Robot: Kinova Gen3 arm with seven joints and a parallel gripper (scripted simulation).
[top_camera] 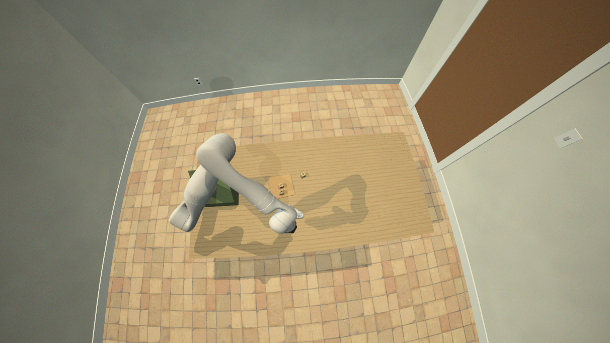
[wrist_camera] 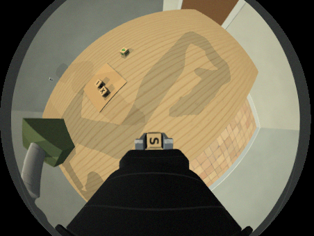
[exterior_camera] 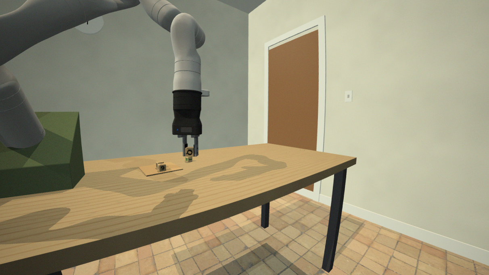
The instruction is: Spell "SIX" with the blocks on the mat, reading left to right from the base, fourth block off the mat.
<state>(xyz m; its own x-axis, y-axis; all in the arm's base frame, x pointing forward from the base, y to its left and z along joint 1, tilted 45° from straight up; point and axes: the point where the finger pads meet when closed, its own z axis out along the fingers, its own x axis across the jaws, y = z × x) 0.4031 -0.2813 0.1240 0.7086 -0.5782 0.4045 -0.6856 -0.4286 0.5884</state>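
The tan mat lies 250 mm to the left of my hand, 110 mm below it and 20 mm behind it. Also, from my hand: tan block (10 mm below).
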